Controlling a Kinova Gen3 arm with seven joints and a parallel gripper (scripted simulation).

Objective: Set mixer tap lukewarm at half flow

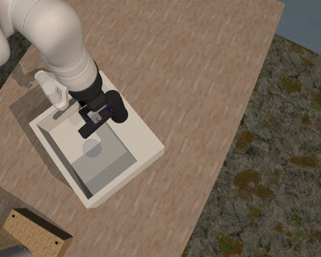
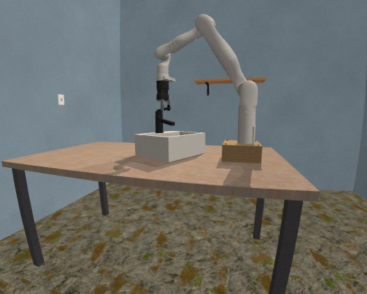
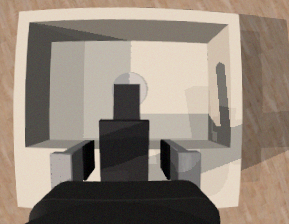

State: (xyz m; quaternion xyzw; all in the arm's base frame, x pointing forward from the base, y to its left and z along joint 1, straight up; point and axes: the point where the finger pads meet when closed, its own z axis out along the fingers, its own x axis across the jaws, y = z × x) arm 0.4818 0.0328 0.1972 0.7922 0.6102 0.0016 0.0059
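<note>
My hand is 20 mm short of the lever, 10 mm to the left of it and 10 mm above it. From my hand the other things lie so: white sink basin: 250 mm below, 50 mm behind, 10 mm to the left; black mixer tap: 60 mm below, 40 mm ahead, 10 mm to the right.
</note>
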